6 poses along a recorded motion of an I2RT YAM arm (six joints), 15 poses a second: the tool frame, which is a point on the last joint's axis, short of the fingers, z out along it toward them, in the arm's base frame.
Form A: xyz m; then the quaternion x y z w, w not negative.
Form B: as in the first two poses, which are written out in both.
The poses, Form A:
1: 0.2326 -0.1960 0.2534 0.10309 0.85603 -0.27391 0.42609
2: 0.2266 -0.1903 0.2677 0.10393 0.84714 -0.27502 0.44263
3: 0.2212 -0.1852 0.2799 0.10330 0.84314 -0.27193 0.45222
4: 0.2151 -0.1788 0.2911 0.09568 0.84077 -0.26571 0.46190
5: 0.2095 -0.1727 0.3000 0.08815 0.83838 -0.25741 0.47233
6: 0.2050 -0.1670 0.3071 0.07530 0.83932 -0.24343 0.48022
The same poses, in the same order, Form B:
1: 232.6 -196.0 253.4 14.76 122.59 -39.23
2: 226.6 -190.3 267.7 14.77 120.41 -39.09
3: 221.2 -185.2 279.9 14.62 119.33 -38.48
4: 215.1 -178.8 291.1 13.48 118.48 -37.44
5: 209.5 -172.7 300.0 12.36 117.59 -36.10
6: 205.0 -167.0 307.1 10.52 117.31 -34.02
